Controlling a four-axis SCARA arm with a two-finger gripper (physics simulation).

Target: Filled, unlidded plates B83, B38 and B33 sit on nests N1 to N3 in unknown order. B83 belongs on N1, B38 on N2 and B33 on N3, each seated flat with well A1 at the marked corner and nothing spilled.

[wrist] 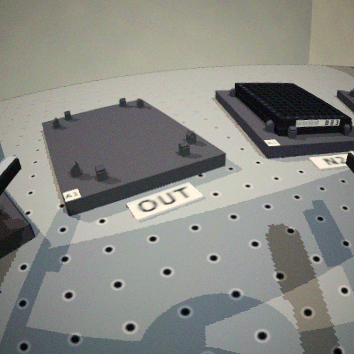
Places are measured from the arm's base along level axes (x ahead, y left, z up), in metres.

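Where they show: gripper, fingertip midpoint: (181,138).
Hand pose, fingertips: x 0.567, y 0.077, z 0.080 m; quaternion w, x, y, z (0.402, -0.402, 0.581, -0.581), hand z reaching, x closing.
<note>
After its pixels a point has its place.
A black multi-well plate (292,102) @[x 0.691, y -0.090, z 0.039 m], its label reading B83 though blurred, sits on the dark nest (250,131) @[x 0.676, y -0.030, z 0.021 m] behind the N2 label (330,160) @[x 0.614, y -0.074, z 0.015 m]. It looks level between the nest's corner pegs. The nest's A1 tag (271,143) @[x 0.642, y -0.028, z 0.025 m] is at its front left corner; the plate's own well A1 cannot be made out. A dark nest with the OUT label (166,200) @[x 0.616, y 0.070, z 0.015 m] in front bears no plate. My gripper (181,138) @[x 0.567, y 0.077, z 0.080 m] is open, with finger parts at the left and right edges of the view, apart from the plate. Plates B38 and B33 do not show.
The OUT nest (120,140) @[x 0.694, y 0.084, z 0.025 m] has upright pegs near its corners and an A1 tag (71,195) @[x 0.628, y 0.128, z 0.025 m] at its front left. Part of another dark nest (344,99) @[x 0.735, y -0.237, z 0.019 m] shows at the right edge. A perforated deck (195,250) @[x 0.571, y 0.069, z 0.013 m] with shadows lies in front. A pale wall (150,40) stands behind.
</note>
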